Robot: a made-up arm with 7 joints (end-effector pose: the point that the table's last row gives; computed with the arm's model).
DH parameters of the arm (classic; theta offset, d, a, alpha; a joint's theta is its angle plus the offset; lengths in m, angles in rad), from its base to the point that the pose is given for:
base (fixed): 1.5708 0.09 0 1.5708
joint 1: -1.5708 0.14 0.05 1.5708
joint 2: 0 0.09 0.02 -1.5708
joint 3: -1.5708 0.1 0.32 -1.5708
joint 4: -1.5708 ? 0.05 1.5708
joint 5: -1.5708 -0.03 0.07 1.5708
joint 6: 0 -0.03 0.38 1.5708
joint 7: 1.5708 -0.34 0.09 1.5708
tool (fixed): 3.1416 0.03 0 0
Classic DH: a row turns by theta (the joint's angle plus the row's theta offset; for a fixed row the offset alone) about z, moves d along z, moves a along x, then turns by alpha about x.
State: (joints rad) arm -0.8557 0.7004 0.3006 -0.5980 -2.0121 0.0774 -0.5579
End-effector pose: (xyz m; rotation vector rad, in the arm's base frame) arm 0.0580 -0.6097 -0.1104 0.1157 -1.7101 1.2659
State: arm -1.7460 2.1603 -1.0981 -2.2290 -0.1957 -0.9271 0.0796
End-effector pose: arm -0.4460 -0.1268 -0.1152 -2.5328 0.4930 0.6994
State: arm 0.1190 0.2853 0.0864 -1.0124 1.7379 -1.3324 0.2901
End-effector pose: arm 0.7974 -0.1197 0.1356 0.2891 1.0828 -0.2227
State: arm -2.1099 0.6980 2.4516 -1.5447 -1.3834 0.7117 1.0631
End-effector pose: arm 0.0090 -0.4696 0.1129 1.6977 -1.7760 0.0455
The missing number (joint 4, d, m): 0.04
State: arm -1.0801 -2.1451 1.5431 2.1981 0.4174 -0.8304 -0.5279
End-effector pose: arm -0.1610 0.0000 0.8242 0.0111 0.9475 1.9975
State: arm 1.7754 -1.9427 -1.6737 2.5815 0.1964 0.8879 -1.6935
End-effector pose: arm 0.8117 0.5830 0.2540 0.0152 2.0297 -0.8637
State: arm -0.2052 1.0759 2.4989 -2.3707 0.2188 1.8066 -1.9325
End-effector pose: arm 0.0544 0.5214 -0.2229 0.8845 -1.2295 0.1269
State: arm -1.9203 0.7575 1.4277 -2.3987 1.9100 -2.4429 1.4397
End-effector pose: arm 0.3317 0.2376 0.0297 -0.6286 -0.1354 0.7431
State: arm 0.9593 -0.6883 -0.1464 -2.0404 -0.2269 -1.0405 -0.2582
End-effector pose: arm 0.7633 -0.3065 -0.1126 -1.5114 -0.6317 -2.5691
